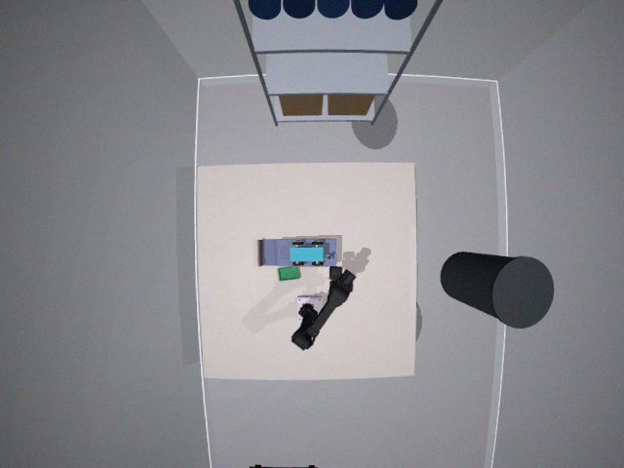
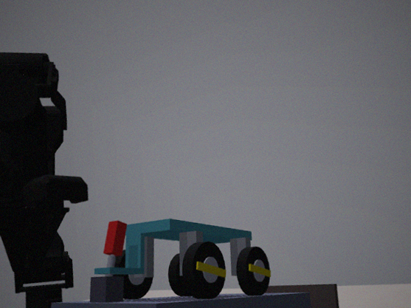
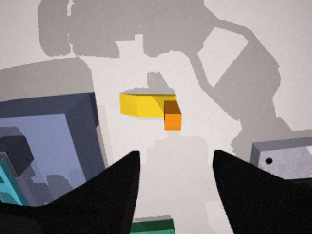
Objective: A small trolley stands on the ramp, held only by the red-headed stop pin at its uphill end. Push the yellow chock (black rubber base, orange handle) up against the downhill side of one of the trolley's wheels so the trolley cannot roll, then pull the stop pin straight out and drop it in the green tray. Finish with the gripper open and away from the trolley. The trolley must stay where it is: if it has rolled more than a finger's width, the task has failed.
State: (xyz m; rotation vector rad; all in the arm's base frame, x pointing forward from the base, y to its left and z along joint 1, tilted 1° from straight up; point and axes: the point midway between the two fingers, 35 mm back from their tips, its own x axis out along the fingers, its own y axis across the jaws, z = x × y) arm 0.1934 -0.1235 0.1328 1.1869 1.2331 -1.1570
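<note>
Right now my gripper tip is 11 cm above the yellow chock and 2 cm short of it. Round my gripper tip: blue-grey ramp (16 cm to the left, 13 cm ahead, 8 cm below); then teal trolley (15 cm to the left, 14 cm ahead, 1 cm below); then red-headed stop pin (13 cm ahead, 3 cm to the left, 1 cm above).
</note>
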